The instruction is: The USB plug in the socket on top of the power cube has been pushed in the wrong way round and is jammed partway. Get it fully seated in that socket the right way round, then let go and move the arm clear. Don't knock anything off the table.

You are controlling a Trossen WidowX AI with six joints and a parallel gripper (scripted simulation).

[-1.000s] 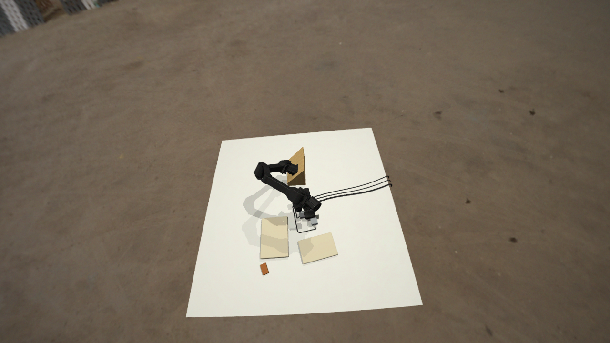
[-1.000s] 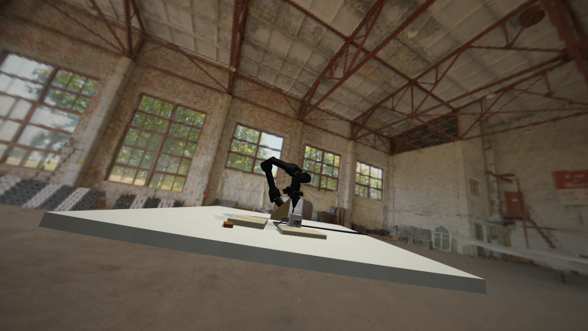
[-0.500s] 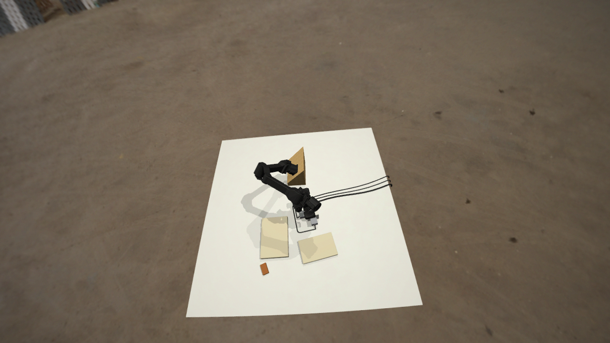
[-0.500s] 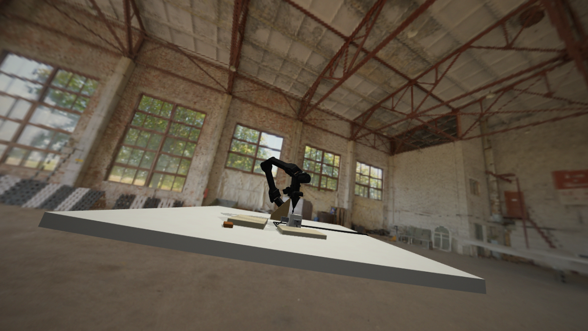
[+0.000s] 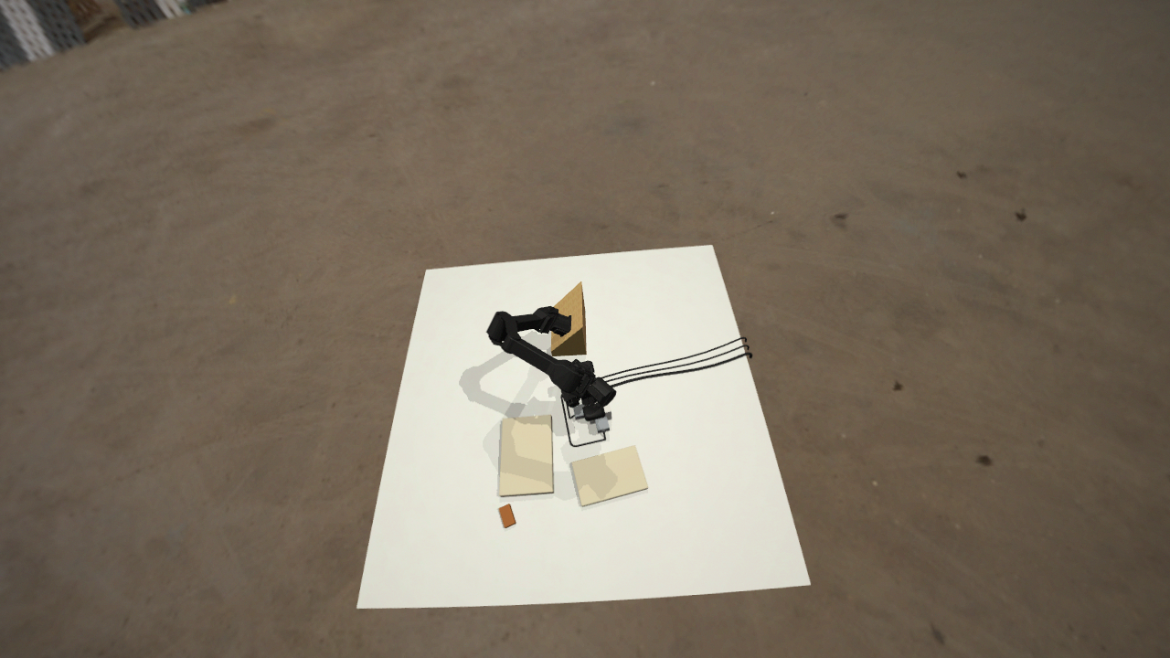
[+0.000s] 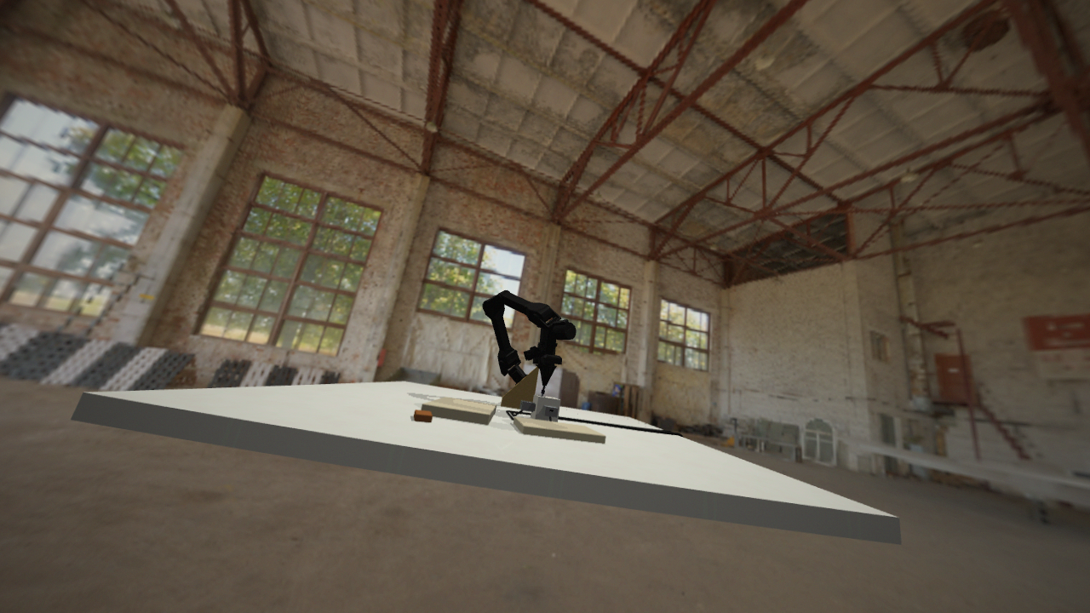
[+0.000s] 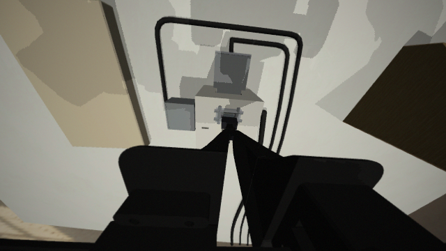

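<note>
The black USB plug is 20 mm below my gripper tip. Also, from my gripper tip: orange block 340 mm ahead, 260 mm to the right, 100 mm below.
</note>
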